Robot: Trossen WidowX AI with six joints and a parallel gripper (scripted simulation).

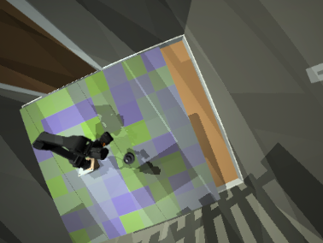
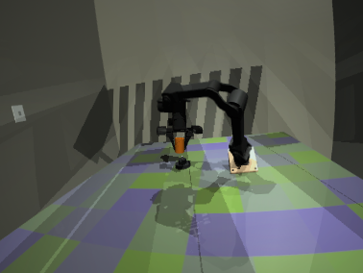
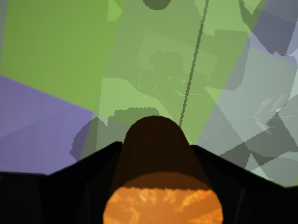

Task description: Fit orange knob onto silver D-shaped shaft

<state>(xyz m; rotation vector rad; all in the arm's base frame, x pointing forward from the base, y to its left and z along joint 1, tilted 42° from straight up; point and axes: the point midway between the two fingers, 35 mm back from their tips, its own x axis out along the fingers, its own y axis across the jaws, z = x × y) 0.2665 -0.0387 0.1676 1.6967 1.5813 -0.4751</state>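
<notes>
The orange knob lies 3 cm above my gripper tip. The rest, counted from my gripper tip: round dark pedestal: 18 cm to the right, 12 cm below, 2 cm ahead.
</notes>
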